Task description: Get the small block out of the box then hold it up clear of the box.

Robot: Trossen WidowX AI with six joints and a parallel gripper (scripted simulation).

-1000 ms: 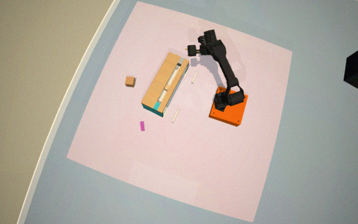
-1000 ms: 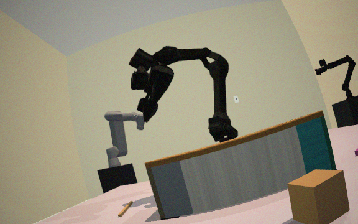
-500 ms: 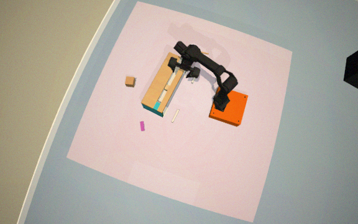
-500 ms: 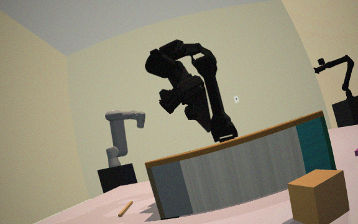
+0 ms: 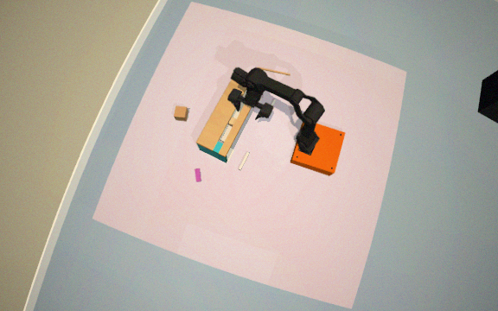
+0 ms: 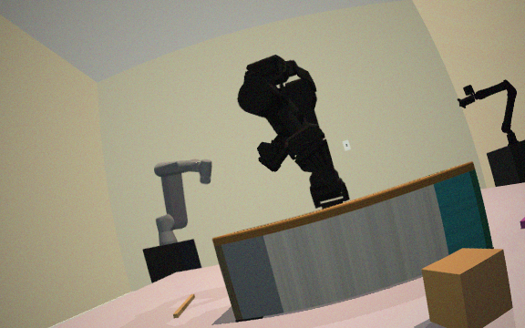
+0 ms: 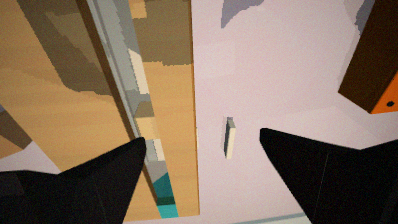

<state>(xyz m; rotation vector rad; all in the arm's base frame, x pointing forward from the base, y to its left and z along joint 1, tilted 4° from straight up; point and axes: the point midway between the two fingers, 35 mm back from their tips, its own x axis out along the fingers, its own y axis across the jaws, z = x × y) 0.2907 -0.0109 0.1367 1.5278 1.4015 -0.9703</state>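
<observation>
My gripper tip is now 4 cm short of the clear-fronted box, 1 cm to the right of it and 9 cm above it. The rest, counted from my gripper tip: tan block (5 cm ahead, 3 cm to the left, 7 cm below); thin wooden stick (1 cm behind, 33 cm to the right, 15 cm below).
</observation>
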